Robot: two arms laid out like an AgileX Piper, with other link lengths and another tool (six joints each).
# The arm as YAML. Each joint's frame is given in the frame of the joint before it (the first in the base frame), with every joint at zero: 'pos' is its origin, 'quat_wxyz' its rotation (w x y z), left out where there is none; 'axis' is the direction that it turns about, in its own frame. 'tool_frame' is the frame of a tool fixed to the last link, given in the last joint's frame.
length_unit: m
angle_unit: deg
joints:
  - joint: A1
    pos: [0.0, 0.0, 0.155]
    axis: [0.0, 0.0, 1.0]
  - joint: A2
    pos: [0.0, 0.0, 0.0]
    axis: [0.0, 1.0, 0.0]
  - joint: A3
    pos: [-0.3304, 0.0, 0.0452]
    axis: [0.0, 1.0, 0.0]
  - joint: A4
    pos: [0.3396, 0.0, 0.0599]
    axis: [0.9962, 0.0, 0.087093]
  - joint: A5
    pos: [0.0, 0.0, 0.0]
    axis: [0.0, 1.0, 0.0]
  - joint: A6
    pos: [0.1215, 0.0, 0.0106]
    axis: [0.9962, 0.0, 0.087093]
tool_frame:
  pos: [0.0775, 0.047, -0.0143]
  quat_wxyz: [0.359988, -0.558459, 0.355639, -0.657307]
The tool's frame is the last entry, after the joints.
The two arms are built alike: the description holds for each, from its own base.
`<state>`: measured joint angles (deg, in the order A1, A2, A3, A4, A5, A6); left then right.
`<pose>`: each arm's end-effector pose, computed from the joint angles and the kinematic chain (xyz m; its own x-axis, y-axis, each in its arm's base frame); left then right.
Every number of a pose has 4 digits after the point.
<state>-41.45 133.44 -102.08 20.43 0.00 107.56 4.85 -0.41 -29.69 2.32 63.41 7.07</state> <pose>0.5770 -0.5261 0.1951 -0.2775 0.4484 -0.8497 0.7051 0.6958 0.1369 0.0938 0.0648 0.3146 0.2121 -0.9178 0.3355 -0.3988 -0.3947 -0.8277</pose>
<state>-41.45 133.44 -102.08 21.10 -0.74 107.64 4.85 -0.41 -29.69 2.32 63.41 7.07</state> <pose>0.5762 -0.5275 0.1974 -0.2599 0.4504 -0.8542 0.7097 0.6889 0.1474 0.0938 0.0648 0.3146 0.2121 -0.9178 0.3355 -0.3988 -0.3947 -0.8277</pose>
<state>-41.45 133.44 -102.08 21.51 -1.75 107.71 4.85 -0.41 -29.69 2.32 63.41 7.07</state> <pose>0.5754 -0.5291 0.2006 -0.2424 0.4465 -0.8613 0.7139 0.6833 0.1533 0.0938 0.0648 0.3146 0.2121 -0.9178 0.3355 -0.3988 -0.3947 -0.8277</pose>
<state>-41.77 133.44 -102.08 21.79 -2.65 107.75 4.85 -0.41 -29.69 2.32 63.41 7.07</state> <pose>0.5718 -0.5337 0.2035 -0.2257 0.4427 -0.8678 0.7209 0.6750 0.1569 0.0938 0.0648 0.3146 0.2121 -0.9178 0.3355 -0.3988 -0.3947 -0.8277</pose>
